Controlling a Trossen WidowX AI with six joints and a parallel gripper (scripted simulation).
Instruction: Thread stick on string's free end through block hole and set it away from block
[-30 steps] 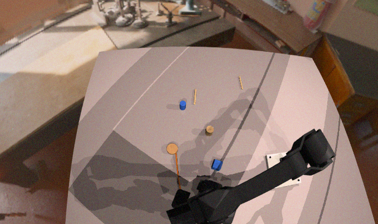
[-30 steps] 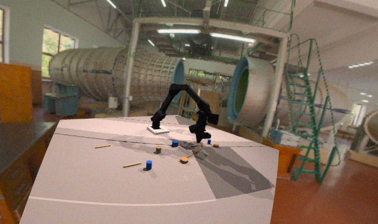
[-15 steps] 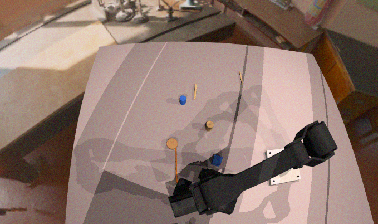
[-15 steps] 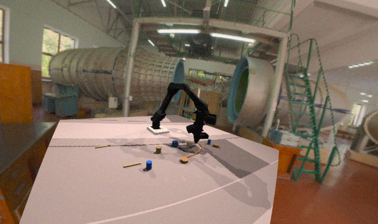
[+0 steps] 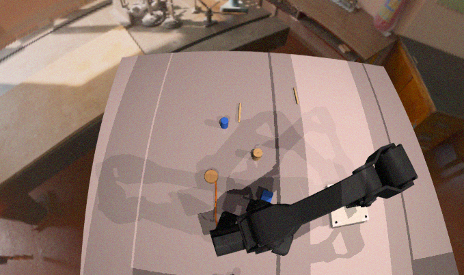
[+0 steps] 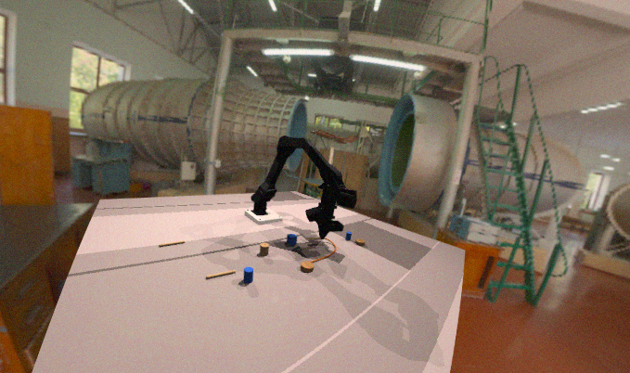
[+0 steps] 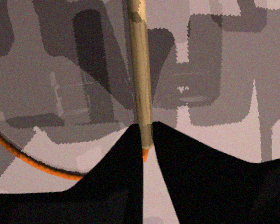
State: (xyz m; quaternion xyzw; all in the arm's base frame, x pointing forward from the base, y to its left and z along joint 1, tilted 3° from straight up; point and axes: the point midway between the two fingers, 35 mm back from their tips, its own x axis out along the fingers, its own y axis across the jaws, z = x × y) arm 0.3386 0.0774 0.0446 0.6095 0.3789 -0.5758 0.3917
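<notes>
Now: the blue cube 5 cm behind my gripper tip and 11 cm to the right of it. Round my gripper tip: round wooden button (10 cm ahead, 19 cm to the right, 1 cm below); then short wooden cylinder (4 cm behind, 25 cm to the right); then thin wooden stick (1 cm behind, 1 cm to the right).
</notes>
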